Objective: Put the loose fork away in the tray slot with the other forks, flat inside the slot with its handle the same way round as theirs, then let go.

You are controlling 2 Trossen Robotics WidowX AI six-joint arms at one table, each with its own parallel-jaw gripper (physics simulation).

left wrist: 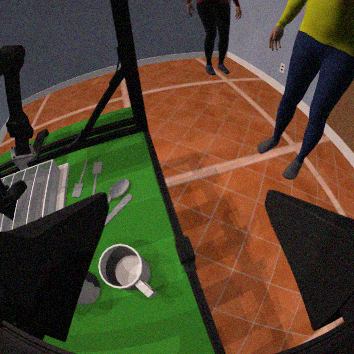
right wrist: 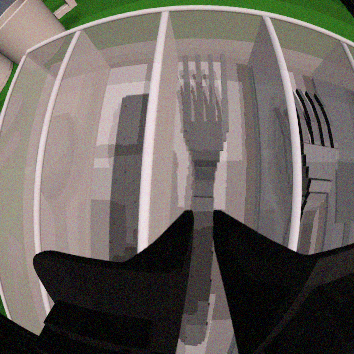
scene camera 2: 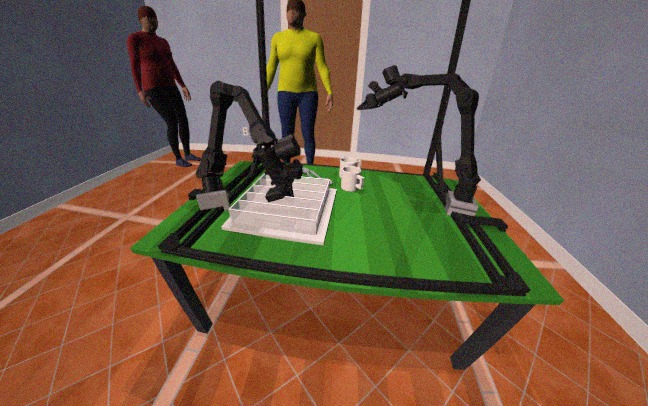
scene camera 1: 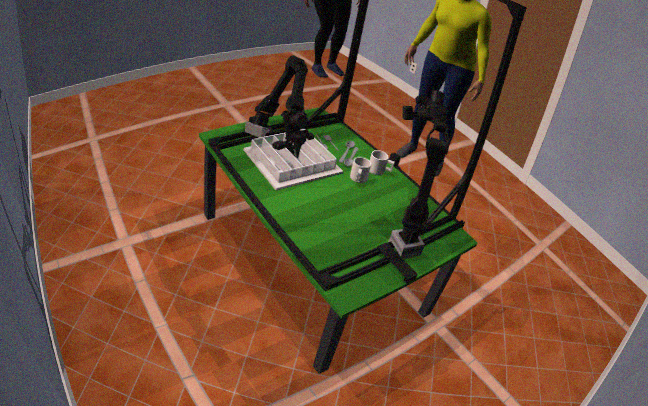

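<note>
My right gripper (right wrist: 201,217) (scene camera 1: 296,153) (scene camera 2: 279,196) is shut on the loose grey fork (right wrist: 204,142), holding it by the handle low at the white divided tray (right wrist: 145,200) (scene camera 1: 305,175) (scene camera 2: 272,223). The fork lines up with the slot just left of the other forks' slot in the right wrist view; whether it touches the slot floor cannot be told. The other forks (right wrist: 320,160) lie beyond the divider to its right, partly hidden by that divider. Their tines point the same way as the held fork's. My left gripper (left wrist: 188,199) (scene camera 2: 361,106) is open and empty, high above the table.
Two white mugs (scene camera 1: 360,170) (scene camera 1: 378,162) stand beside the tray. A loose spoon (left wrist: 120,188) and other loose utensils (left wrist: 97,168) (left wrist: 77,190) lie between the tray and the table edge. A dark flat utensil (right wrist: 129,175) shows in the slot left of the held fork.
</note>
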